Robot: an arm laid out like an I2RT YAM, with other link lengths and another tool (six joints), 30 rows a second.
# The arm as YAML. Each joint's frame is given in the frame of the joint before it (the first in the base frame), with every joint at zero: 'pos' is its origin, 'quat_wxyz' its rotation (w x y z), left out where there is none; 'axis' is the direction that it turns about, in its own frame. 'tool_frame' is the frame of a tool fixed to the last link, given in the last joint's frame.
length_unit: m
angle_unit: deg
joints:
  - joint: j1
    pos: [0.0, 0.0, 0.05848]
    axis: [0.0, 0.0, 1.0]
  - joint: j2
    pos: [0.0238, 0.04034, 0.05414]
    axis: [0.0, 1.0, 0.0]
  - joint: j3
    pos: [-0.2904, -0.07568, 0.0]
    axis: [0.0, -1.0, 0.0]
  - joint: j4
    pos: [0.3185, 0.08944, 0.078]
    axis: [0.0, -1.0, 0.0]
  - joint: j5
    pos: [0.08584, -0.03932, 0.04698]
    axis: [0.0, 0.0, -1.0]
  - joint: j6
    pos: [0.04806, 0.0, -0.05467]
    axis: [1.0, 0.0, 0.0]
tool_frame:
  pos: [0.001, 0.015, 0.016]
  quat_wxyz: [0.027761, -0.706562, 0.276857, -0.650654]
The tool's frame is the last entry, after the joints.
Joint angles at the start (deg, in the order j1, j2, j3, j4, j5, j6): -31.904, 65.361, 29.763, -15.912, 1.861, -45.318
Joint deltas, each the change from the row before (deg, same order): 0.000, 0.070, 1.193, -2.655, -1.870, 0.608; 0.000, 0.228, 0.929, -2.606, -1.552, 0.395; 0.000, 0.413, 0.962, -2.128, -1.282, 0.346; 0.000, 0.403, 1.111, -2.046, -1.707, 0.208; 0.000, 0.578, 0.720, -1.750, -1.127, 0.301; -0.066, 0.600, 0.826, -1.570, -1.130, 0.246; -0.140, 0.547, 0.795, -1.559, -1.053, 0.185
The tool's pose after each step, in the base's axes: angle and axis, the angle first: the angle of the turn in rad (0 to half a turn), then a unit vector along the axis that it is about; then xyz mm. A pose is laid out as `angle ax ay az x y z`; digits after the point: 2 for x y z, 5 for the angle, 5 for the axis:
2.52148 0.94775 -0.16073 0.27556 261.67 -119.66 148.82
2.55962 0.95108 -0.15798 0.26548 261.05 -117.73 151.19
2.59140 0.95369 -0.15623 0.25704 261.30 -116.63 153.59
2.62763 0.95554 -0.15294 0.25209 262.18 -115.51 157.35
2.65722 0.95813 -0.15175 0.24283 262.25 -114.47 158.00
2.68467 0.96003 -0.15112 0.23558 262.83 -114.15 159.49
2.71019 0.96182 -0.15100 0.22826 263.09 -114.14 161.05

